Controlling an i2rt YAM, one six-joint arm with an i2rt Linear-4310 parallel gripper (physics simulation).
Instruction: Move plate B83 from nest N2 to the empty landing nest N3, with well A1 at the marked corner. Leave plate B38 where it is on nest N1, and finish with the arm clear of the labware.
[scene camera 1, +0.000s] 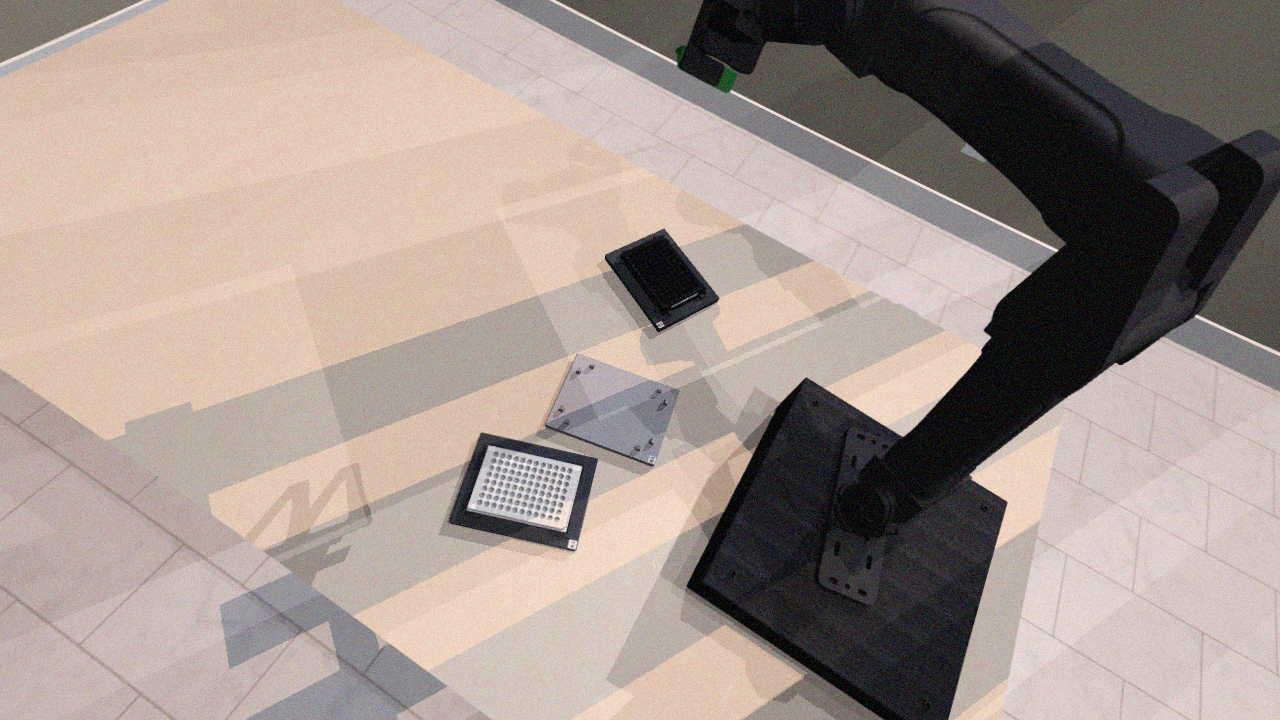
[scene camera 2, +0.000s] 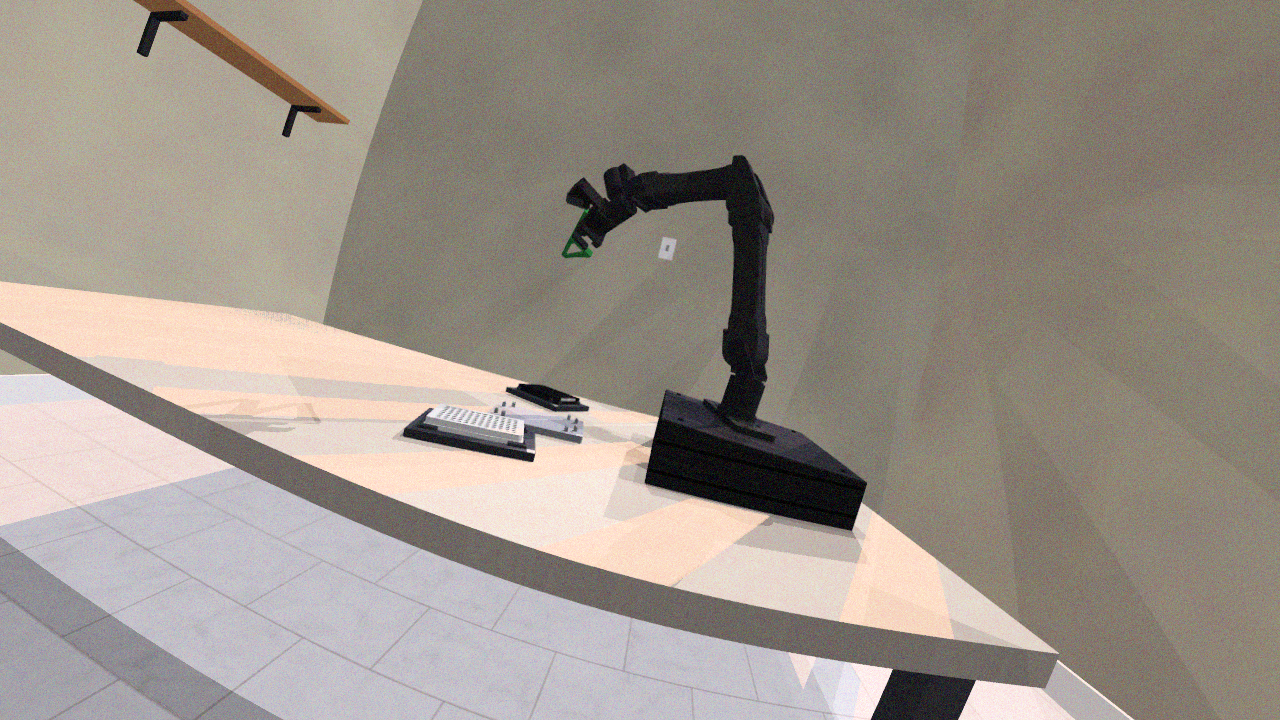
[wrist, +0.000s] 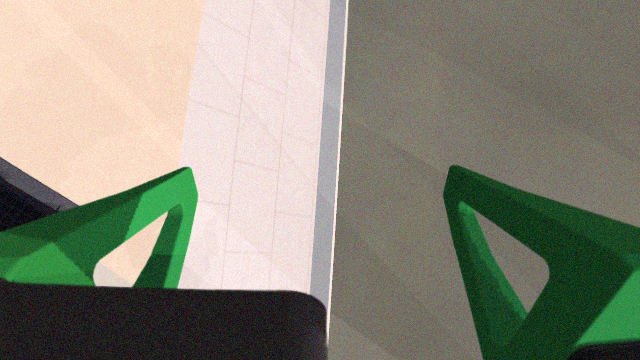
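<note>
A white plate (scene camera 1: 523, 488) (scene camera 2: 474, 423) sits on a dark nest (scene camera 1: 582, 492) (scene camera 2: 474, 444). A black plate (scene camera 1: 662, 271) (scene camera 2: 547, 394) sits on another dark nest (scene camera 1: 657, 316) (scene camera 2: 572, 405), part of which shows at the left edge of the wrist view (wrist: 25, 181). The nest labels are too small to read, so I cannot tell which plate is B83. The empty grey nest (scene camera 1: 617, 402) (scene camera 2: 550, 426) with upright pins lies between them. My gripper (scene camera 1: 705, 69) (scene camera 2: 577, 254) (wrist: 320, 180) is open and empty, high above the table and apart from both plates.
The arm's black base box (scene camera 1: 760, 582) (scene camera 2: 760, 474) stands on the table (scene camera 1: 223, 179) (scene camera 2: 626, 519), right of the nests in both scene views. The wall is behind the arm, with a white outlet (scene camera 2: 667, 248). A wooden shelf (scene camera 2: 250, 62) hangs at upper left.
</note>
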